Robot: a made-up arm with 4 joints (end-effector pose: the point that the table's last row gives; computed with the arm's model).
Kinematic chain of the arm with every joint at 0, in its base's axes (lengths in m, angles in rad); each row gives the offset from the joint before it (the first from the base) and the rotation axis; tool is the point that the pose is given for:
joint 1: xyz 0 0 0.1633 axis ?
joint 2: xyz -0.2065 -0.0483 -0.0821 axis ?
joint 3: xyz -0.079 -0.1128 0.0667 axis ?
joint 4: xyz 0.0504 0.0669 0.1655 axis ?
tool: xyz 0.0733 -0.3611 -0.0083
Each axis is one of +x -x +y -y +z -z.
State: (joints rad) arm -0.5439 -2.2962 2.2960 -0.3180
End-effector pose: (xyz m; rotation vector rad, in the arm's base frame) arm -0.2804 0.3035 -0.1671 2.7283 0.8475 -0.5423
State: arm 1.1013 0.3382 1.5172 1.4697
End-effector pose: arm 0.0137 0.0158 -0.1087 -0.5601 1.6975 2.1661
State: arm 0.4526 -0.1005 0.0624 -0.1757
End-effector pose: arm -0.1458 -0.4513 0.3130 0.1520 0.5043 -0.1446
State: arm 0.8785 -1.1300 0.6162 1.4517
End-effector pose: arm 0.1622 -0.3830 0.5003 -1.1636 1.9622 -0.0401
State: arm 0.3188 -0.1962 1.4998 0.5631
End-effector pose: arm -0.0367 -0.4518 0.0555 -0.2721 1.7994 0.3243
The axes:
joint 1: +y
joint 2: +z
joint 3: +y
joint 4: -x

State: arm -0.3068 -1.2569 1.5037 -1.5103
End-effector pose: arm -0.2831 0.1861 -0.0857 2.2586 0.2360 -1.6388
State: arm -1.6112 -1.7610 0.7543 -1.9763
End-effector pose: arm 0.2222 0.0307 0.0870 -2.3530 1.0449 -0.1621
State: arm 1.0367 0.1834 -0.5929 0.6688
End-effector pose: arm 0.1502 -0.4118 0.6386 -0.5223 0.3805 0.2680
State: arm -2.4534 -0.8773 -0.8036 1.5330
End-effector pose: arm 0.1047 0.1943 -0.4909 0.7378 -1.2757 -2.3598
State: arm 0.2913 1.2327 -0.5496 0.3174
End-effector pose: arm 0.1999 -0.2864 0.3954 0.2225 -0.3962 1.0679
